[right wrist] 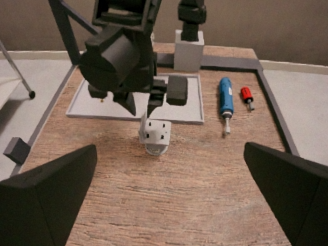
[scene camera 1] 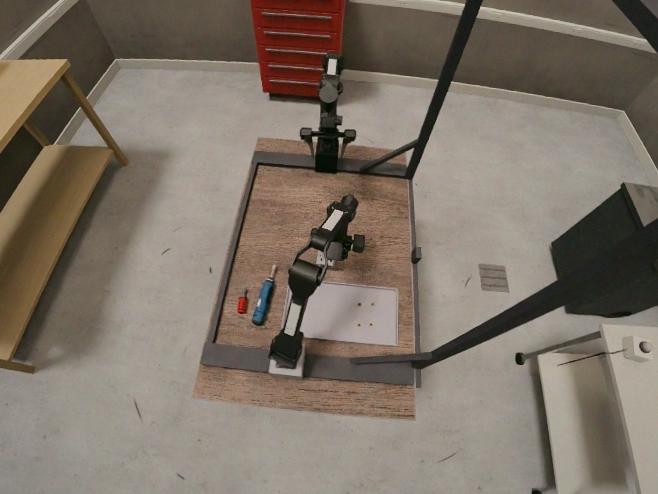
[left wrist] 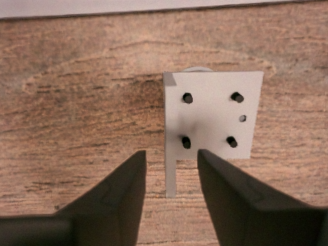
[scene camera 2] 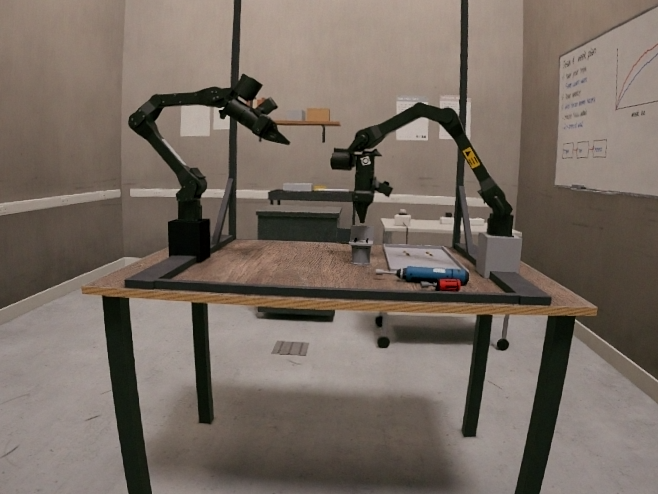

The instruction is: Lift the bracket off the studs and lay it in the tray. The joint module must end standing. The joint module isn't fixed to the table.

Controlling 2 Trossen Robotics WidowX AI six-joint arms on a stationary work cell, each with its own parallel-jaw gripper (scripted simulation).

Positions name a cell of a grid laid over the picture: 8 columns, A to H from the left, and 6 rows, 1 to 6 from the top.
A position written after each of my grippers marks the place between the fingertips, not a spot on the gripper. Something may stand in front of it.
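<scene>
Blue screwdriver (scene camera 2: F4); out of frame in the left wrist view. Light grey L-shaped bracket (left wrist: F3), (right wrist: D4). Tray (scene camera 1: E4), (scene camera 2: F4), (right wrist: C3). My right gripper (scene camera 2: D2). My left gripper (scene camera 2: E3), (scene camera 1: E4), (left wrist: E4), (right wrist: D3).
</scene>
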